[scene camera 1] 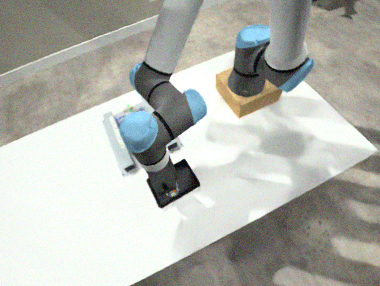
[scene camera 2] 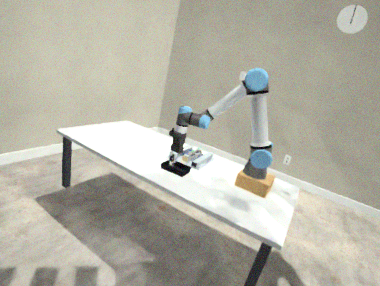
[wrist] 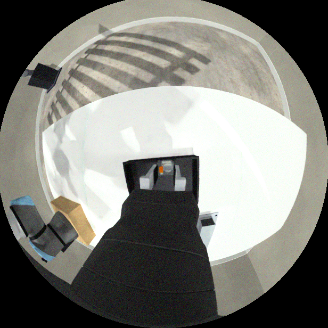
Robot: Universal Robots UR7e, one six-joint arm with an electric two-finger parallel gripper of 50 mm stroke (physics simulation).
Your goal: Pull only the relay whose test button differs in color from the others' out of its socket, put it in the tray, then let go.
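Note:
My gripper is shut on a relay with a clear body and an orange test button. The relay also shows small in scene camera 1. The gripper holds it low, inside the outline of the black tray. Whether the relay touches the tray floor cannot be told. The panel with the sockets and other relays lies beside the tray, partly hidden behind the arm in scene camera 1; its other test buttons cannot be made out.
The arm's base stands on a wooden block on the white table. A long grey duct runs along the panel's side. The arm's forearm and wrist pass over the panel in scene camera 1.

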